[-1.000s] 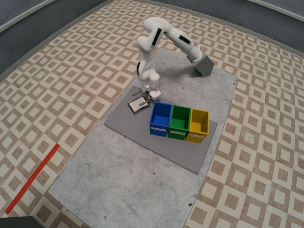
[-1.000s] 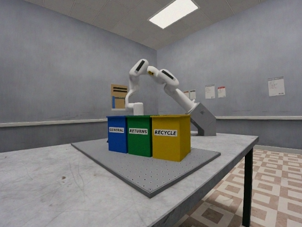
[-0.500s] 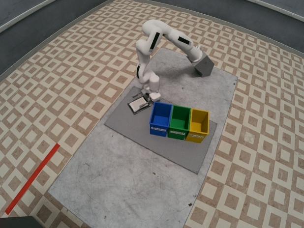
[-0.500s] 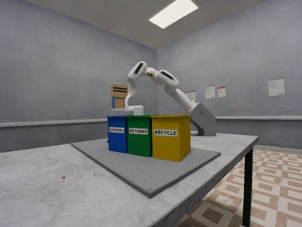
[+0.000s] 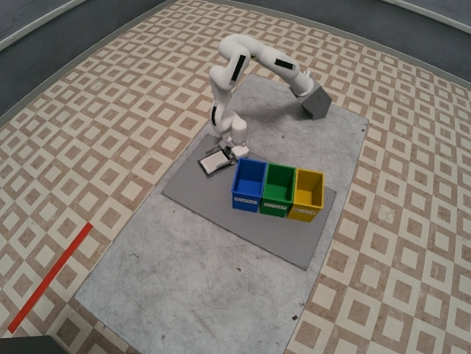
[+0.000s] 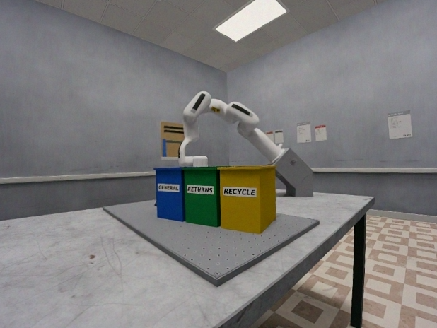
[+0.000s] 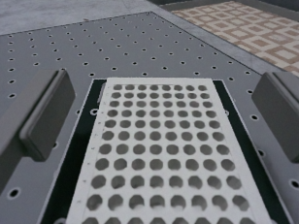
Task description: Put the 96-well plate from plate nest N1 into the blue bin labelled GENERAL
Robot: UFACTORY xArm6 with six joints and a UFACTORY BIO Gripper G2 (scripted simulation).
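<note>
The white 96-well plate is 3 cm below my hand. From my hand the other things lie so: blue general bin (8 cm ahead, 24 cm to the left, 4 cm above); green returns bin (4 cm ahead, 37 cm to the left, 4 cm above); black plate nest N1 (4 cm below).
</note>
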